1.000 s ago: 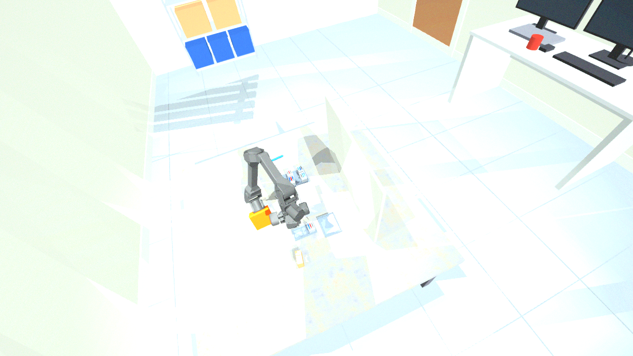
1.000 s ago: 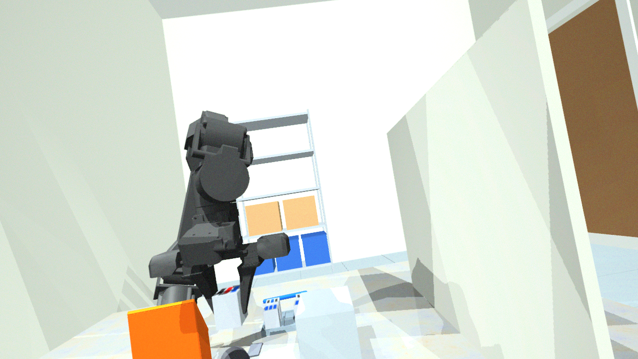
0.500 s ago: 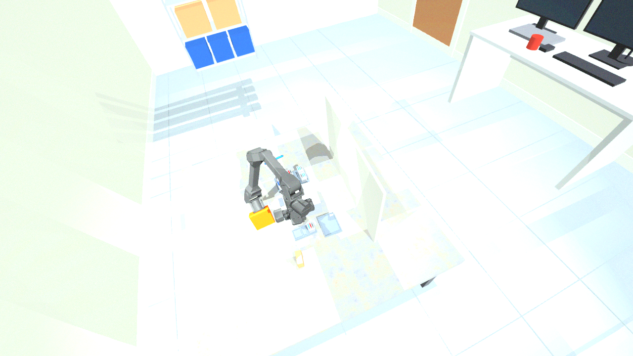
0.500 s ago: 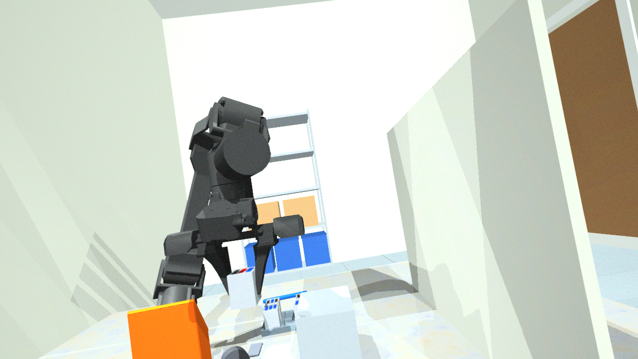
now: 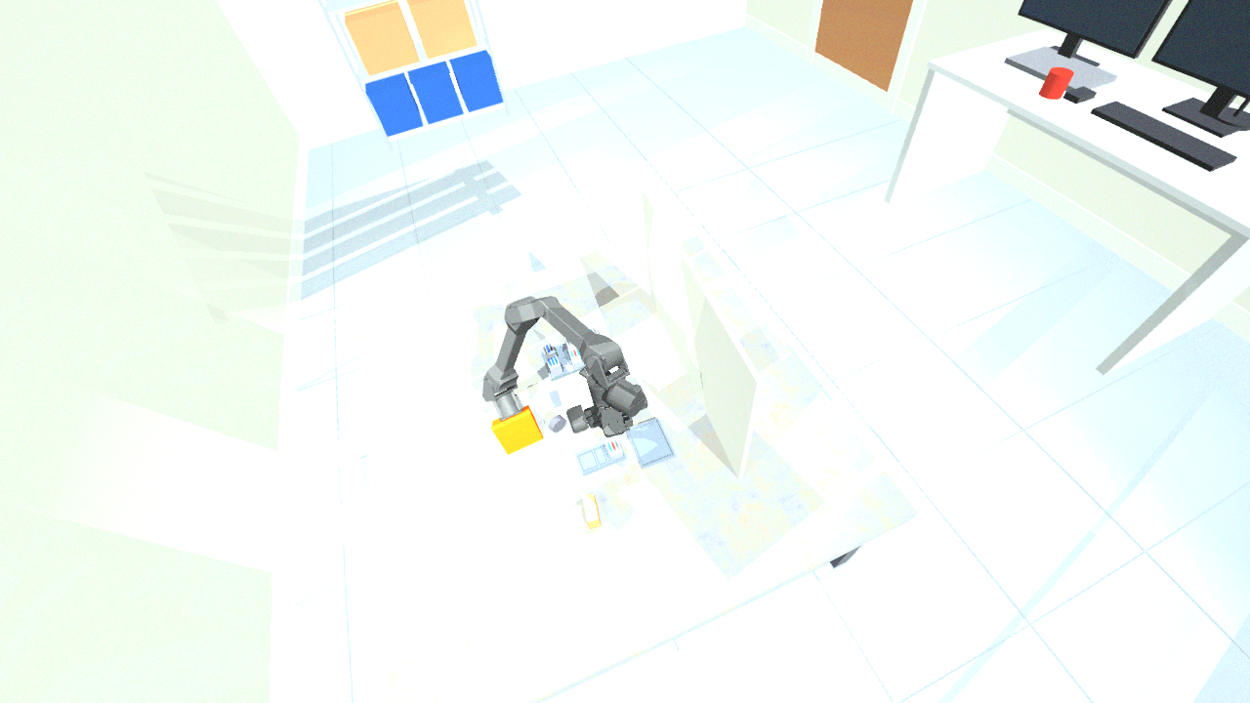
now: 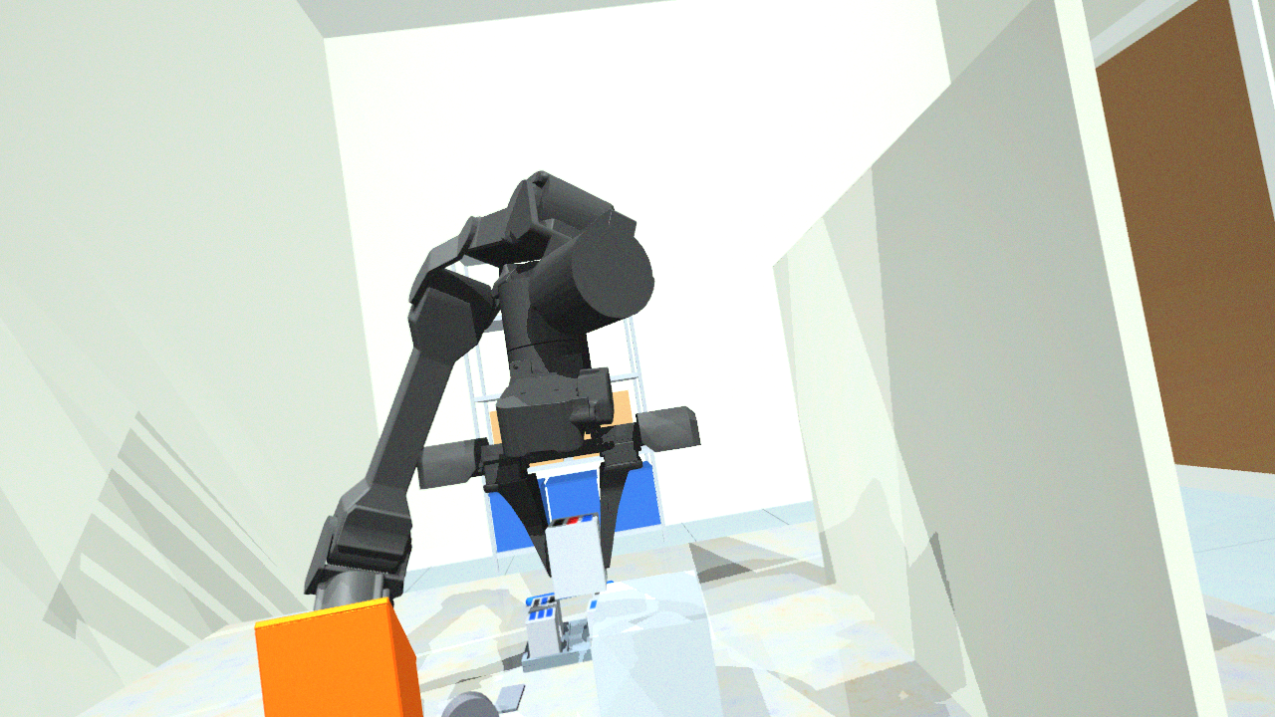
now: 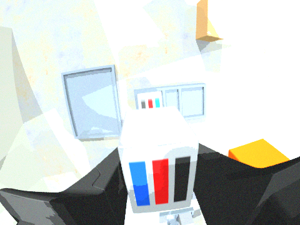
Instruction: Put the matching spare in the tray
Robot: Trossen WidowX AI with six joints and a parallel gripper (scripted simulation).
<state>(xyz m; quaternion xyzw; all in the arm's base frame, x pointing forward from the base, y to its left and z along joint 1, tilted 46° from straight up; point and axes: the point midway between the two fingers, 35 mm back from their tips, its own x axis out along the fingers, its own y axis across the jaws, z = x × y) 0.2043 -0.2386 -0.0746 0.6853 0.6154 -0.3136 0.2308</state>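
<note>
The light blue tray is 100 mm ahead of my gripper tip and 170 mm below it. The rest, counted from my gripper tip: pale rack (40 mm behind, 30 mm to the left, 170 mm below); tall pale panel (310 mm ahead, 130 mm to the left, 50 mm above).
</note>
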